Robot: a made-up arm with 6 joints.
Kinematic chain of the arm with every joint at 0, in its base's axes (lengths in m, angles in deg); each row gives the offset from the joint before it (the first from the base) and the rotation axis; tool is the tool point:
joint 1: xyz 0 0 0.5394 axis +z
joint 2: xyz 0.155 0 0 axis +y
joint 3: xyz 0 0 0.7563 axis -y
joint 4: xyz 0 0 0.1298 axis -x
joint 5: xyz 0.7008 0 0 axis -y
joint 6: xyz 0.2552 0 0 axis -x
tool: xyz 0 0 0
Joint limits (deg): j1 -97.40..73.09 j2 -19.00..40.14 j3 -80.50..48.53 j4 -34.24..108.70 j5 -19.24..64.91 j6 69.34..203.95
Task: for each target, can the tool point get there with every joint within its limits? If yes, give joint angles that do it. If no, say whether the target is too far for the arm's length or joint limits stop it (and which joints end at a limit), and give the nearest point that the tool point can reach.
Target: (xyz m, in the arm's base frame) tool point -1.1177 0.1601 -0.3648
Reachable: no: joint limits stop it (at a limit: joint 1, joint 2, joint 3) | nearest point -0.0952 0.3423 0.3095 | short by 1.238 m
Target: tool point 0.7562 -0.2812 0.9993
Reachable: yes | joints -36.05 -13.54 -41.89 88.09 58.57 173.72
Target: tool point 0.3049 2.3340 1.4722
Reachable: no: too far | nearest point 0.3696 1.5316 1.3140 | short by 0.820 m
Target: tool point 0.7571 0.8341 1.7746
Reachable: yes | joints 51.04 13.67 28.06 -22.08 42.01 88.28
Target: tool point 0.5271 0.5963 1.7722
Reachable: yes | joints 47.62 -14.22 8.51 46.93 3.85 81.77
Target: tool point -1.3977 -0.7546 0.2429
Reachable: no: joint limits stop it (at a limit: joint 1, joint 2, joint 4, joint 5) | nearest point -0.2465 -0.8885 0.2903 | short by 1.160 m
